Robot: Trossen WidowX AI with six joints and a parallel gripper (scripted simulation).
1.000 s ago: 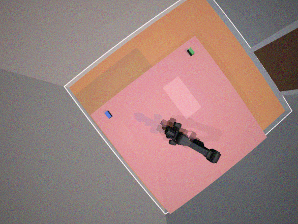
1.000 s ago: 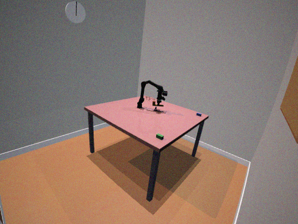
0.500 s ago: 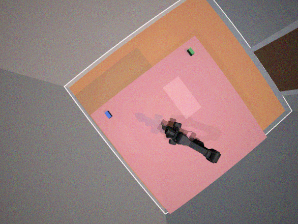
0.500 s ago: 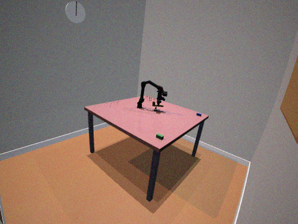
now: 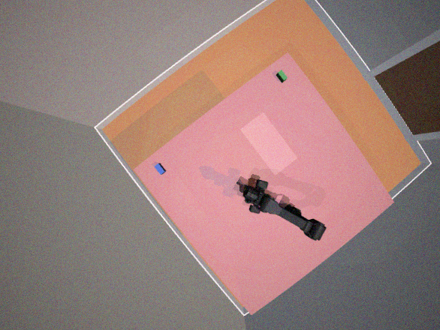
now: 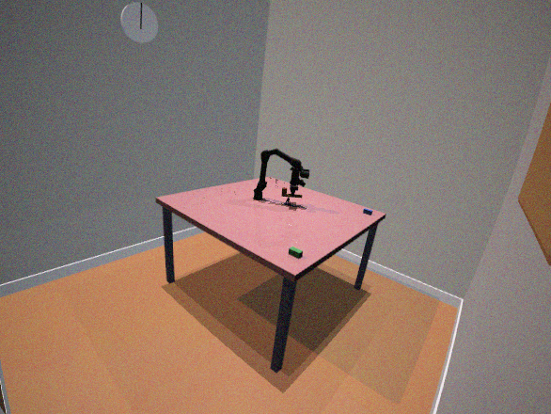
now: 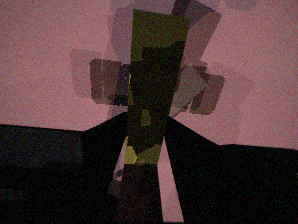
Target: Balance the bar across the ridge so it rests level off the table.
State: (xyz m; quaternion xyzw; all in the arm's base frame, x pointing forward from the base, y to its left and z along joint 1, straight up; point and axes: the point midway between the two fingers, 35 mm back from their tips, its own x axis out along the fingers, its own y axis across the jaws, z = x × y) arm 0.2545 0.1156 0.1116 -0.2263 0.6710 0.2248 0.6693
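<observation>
The dark ridge lies 4 cm below my gripper tip, 2 cm to the right of it and 2 cm behind it. From my gripper tip the other things lie so: green block 62 cm to the right, 49 cm ahead, 6 cm below; then blue block 49 cm ahead, 38 cm to the left, 6 cm below.
</observation>
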